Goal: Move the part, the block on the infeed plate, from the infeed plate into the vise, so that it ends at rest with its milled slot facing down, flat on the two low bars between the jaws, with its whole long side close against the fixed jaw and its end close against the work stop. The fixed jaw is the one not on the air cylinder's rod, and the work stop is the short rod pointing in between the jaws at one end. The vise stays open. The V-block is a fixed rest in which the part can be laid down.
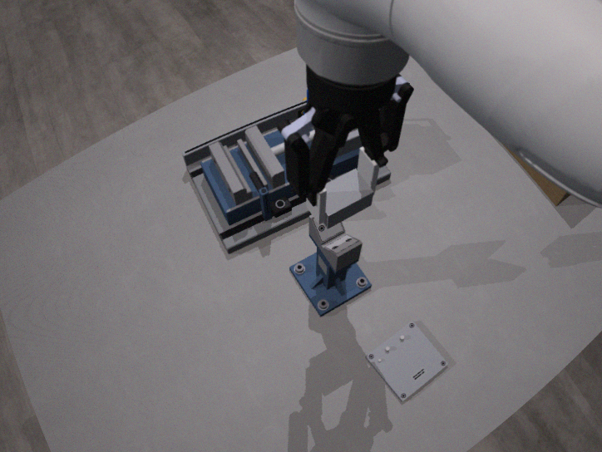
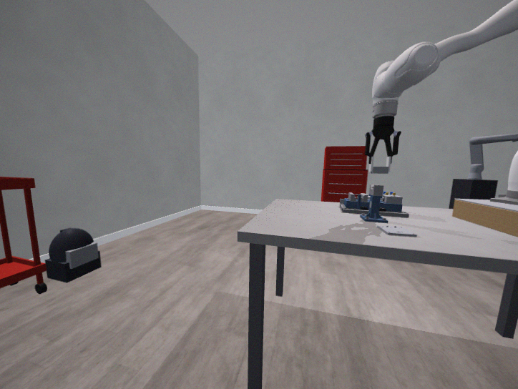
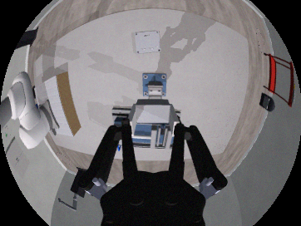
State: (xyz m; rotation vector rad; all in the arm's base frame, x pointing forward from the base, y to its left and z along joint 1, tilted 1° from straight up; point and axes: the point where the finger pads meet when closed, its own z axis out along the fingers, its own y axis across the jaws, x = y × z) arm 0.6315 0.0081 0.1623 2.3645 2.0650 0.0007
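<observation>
Right now my hand is 21 cm to the left of the fixed jaw, 17 cm above it and 4 cm short of it. From my hand the other things lie so: part 3 cm below; then work stop 16 cm to the right, 16 cm below, 2 cm ahead; then blue post 19 cm below, 13 cm to the right, 2 cm ahead.
</observation>
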